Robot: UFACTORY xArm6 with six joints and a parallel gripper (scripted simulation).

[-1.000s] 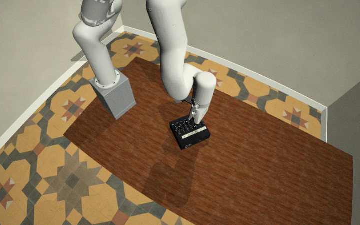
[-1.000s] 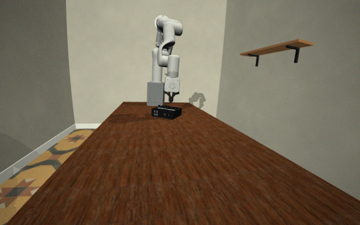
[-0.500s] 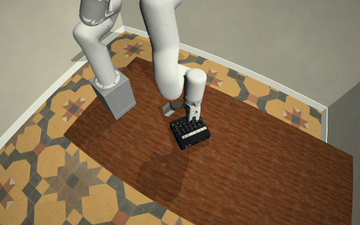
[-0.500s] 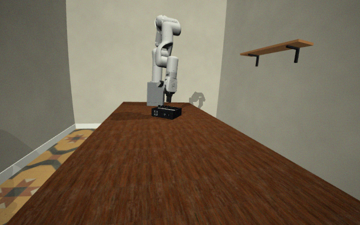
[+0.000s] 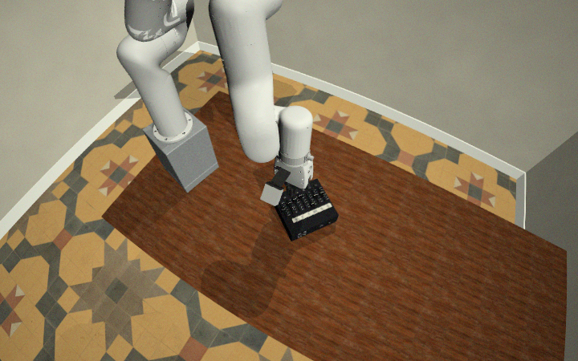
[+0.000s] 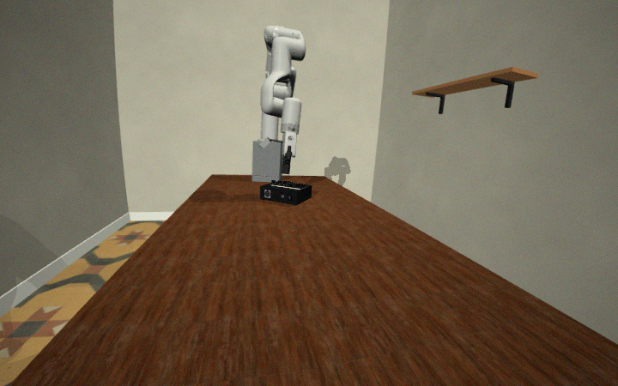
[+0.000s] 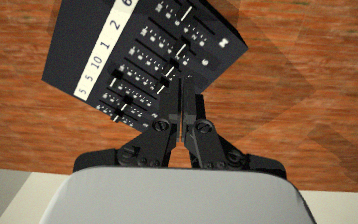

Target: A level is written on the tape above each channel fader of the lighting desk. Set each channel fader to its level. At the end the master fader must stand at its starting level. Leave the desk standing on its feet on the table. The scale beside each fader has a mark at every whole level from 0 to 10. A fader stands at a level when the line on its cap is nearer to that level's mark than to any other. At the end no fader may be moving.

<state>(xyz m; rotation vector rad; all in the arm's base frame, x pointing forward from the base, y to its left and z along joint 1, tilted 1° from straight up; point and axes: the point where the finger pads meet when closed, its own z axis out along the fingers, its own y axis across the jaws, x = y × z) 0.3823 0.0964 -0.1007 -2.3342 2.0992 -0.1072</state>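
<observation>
My hand is 50 mm above the channel 6 cap, 20 mm to the left of it and 10 mm short of it. Also, from my hand: master fader cap: 50 mm to the right, 50 mm below, 10 mm ahead; then channel 4 cap: 50 mm below, 20 mm to the left, 20 mm ahead; then channel 5 cap: 50 mm below, 10 mm ahead.
</observation>
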